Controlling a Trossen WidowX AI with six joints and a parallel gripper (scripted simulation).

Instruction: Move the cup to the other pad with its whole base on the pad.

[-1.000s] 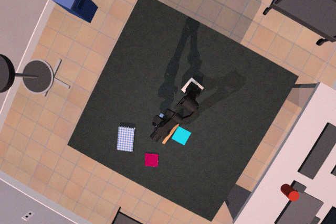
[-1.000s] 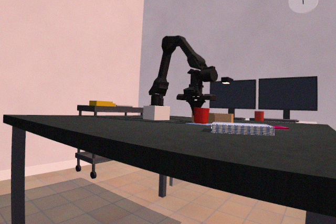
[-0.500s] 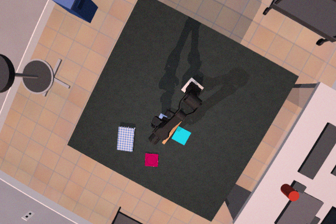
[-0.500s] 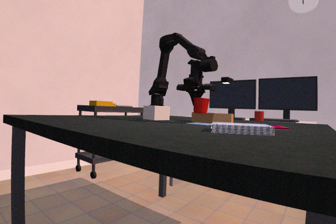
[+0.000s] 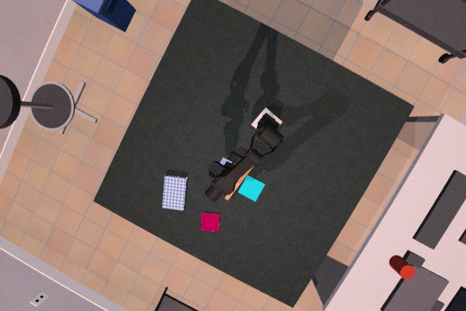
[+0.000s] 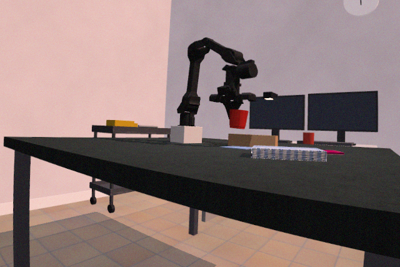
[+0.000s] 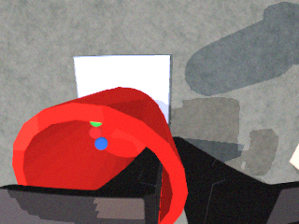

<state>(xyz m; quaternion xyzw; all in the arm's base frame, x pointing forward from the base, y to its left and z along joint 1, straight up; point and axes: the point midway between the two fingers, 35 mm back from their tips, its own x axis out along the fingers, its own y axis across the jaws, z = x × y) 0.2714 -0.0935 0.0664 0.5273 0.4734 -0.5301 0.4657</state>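
Right now the red cup is 5 cm below my hand and 3 cm ahead of it. Also, from my hand: blue marble (6 cm below, 5 cm ahead, 1 cm to the left); wooden bar (13 cm below, 8 cm to the left, 6 cm ahead); green marble (6 cm below, 5 cm ahead, 1 cm to the right).
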